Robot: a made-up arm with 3 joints. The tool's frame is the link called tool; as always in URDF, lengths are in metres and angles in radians. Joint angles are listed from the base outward. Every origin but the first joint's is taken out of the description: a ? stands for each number. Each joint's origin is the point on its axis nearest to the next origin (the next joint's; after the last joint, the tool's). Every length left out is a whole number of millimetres.
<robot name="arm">
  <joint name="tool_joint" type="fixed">
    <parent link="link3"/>
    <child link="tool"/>
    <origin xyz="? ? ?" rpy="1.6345 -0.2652 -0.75"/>
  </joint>
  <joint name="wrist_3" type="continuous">
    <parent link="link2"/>
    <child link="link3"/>
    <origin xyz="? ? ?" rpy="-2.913 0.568 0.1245"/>
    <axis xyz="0 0 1"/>
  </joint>
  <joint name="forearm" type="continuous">
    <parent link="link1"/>
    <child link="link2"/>
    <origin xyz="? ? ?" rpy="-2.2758 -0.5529 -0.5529"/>
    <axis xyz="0 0 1"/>
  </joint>
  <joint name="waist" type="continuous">
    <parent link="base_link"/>
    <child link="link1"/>
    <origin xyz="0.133 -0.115 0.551"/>
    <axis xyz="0 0 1"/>
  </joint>
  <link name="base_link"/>
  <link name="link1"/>
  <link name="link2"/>
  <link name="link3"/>
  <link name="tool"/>
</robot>
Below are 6 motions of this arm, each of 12 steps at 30 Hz.
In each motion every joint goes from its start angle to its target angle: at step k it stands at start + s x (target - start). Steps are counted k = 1, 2, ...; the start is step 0. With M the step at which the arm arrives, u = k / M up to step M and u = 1 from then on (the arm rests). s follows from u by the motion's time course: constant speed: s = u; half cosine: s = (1 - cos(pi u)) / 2; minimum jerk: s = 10 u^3 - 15 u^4 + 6 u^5.
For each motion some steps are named. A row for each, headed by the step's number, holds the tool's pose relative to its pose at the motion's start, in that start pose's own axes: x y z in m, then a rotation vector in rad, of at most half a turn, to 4 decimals.
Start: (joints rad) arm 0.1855 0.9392 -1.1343
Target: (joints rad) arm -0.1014 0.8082 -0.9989
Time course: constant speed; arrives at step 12
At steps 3, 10, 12:
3: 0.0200 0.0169 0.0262 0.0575 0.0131 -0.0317
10: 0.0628 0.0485 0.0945 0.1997 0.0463 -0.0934
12: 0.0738 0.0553 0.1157 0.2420 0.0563 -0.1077

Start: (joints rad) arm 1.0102 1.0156 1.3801
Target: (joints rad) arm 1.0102 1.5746 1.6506
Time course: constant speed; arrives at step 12
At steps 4, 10, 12:
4: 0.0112 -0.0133 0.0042 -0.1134 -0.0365 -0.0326
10: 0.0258 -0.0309 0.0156 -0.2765 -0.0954 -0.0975
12: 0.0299 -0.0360 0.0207 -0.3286 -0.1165 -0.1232

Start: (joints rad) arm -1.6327 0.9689 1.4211
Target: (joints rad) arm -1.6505 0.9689 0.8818
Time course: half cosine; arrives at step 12
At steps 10, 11, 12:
10: 0.0114 -0.0019 -0.0285 -0.1400 -0.4893 0.0448
11: 0.0124 -0.0021 -0.0297 -0.1473 -0.5156 0.0473
12: 0.0127 -0.0022 -0.0301 -0.1498 -0.5245 0.0482

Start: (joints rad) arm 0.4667 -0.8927 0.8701
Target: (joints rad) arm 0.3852 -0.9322 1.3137
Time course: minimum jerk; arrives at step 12
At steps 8, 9, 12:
8: -0.0079 -0.0108 -0.0062 0.0547 0.3733 -0.0378
9: -0.0083 -0.0124 -0.0069 0.0623 0.4233 -0.0443
12: -0.0085 -0.0140 -0.0076 0.0699 0.4720 -0.0509

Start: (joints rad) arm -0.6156 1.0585 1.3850
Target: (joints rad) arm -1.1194 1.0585 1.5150
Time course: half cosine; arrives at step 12
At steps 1, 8, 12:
1: -0.0025 0.0023 -0.0009 -0.0045 -0.0005 0.0062
8: -0.1206 0.0781 -0.0574 -0.2115 -0.0203 0.2653
12: -0.1632 0.0933 -0.0830 -0.2875 -0.0269 0.3491

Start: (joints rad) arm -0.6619 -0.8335 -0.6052
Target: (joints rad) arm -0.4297 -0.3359 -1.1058
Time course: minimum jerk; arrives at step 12
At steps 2, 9, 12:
2: 0.0045 -0.0009 -0.0030 -0.0068 -0.0315 0.0038
9: 0.1347 -0.0363 -0.0635 -0.1987 -0.7907 0.0938
12: 0.1523 -0.0425 -0.0684 -0.2250 -0.8808 0.1059

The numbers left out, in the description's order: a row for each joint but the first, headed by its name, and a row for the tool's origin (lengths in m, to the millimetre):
tool: -0.03 0.054 0
wrist_3: -0.02 -0.094 0
forearm: -0.424 -0.247 0

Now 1 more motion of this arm.
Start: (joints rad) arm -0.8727 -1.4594 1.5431
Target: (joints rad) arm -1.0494 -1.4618 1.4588
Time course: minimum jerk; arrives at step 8
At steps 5, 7, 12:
5: 0.0400 -0.0522 -0.0176 -0.0739 -0.0673 -0.1091
7: 0.0529 -0.0722 -0.0231 -0.1019 -0.0909 -0.1474
12: 0.0536 -0.0734 -0.0234 -0.1037 -0.0923 -0.1497

